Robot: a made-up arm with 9 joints. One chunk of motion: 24 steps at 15 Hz.
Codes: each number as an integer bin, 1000 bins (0 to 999) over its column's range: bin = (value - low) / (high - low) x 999, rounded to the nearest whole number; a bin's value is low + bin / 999 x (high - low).
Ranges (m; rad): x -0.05..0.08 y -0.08..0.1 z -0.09..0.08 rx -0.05..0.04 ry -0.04..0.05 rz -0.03..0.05
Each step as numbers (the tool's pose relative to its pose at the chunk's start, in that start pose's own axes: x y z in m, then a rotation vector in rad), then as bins.
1 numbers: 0.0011 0.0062 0.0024 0.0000 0.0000 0.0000
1 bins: 393 478 543 555 444 375
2 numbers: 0.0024 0.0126 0.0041 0.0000 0.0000 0.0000
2 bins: 403 514 553 555 444 375
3 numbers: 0.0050 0.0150 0.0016 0.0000 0.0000 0.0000
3 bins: 423 527 538 555 444 375
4 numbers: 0.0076 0.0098 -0.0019 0.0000 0.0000 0.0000
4 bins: 443 498 518 555 444 375
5 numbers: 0.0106 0.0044 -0.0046 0.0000 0.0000 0.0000
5 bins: 466 468 502 555 444 375
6 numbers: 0.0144 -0.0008 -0.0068 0.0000 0.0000 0.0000
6 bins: 495 440 489 555 444 375
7 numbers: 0.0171 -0.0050 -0.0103 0.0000 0.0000 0.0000
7 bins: 516 416 468 555 444 375
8 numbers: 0.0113 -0.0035 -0.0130 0.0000 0.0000 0.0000
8 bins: 471 425 452 555 444 375
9 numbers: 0.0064 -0.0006 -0.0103 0.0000 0.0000 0.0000
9 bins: 433 441 468 555 444 375
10 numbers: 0.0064 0.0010 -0.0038 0.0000 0.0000 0.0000
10 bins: 433 450 507 555 444 375
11 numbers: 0.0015 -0.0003 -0.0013 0.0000 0.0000 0.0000
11 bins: 396 442 521 555 444 375
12 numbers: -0.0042 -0.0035 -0.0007 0.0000 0.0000 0.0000
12 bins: 352 425 525 555 444 375
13 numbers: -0.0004 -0.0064 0.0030 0.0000 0.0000 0.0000
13 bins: 381 408 547 555 444 375
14 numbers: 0.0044 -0.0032 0.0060 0.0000 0.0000 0.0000
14 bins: 418 426 564 555 444 375
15 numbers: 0.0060 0.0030 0.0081 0.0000 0.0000 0.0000
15 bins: 430 461 576 555 444 375
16 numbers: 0.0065 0.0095 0.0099 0.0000 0.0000 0.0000
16 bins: 434 497 587 555 444 375
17 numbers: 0.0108 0.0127 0.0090 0.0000 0.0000 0.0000
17 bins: 467 514 582 555 444 375
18 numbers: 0.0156 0.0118 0.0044 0.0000 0.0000 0.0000
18 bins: 504 509 555 555 444 375
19 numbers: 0.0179 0.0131 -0.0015 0.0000 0.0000 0.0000
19 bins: 522 517 520 555 444 375
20 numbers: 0.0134 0.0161 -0.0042 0.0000 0.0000 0.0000
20 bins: 487 533 504 555 444 375
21 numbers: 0.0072 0.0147 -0.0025 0.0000 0.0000 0.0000
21 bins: 440 526 514 555 444 375
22 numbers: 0.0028 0.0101 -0.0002 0.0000 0.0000 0.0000
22 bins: 406 500 528 555 444 375
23 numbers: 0.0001 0.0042 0.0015 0.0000 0.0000 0.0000
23 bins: 385 467 538 555 444 375
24 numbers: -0.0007 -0.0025 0.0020 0.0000 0.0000 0.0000
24 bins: 379 430 541 555 444 375
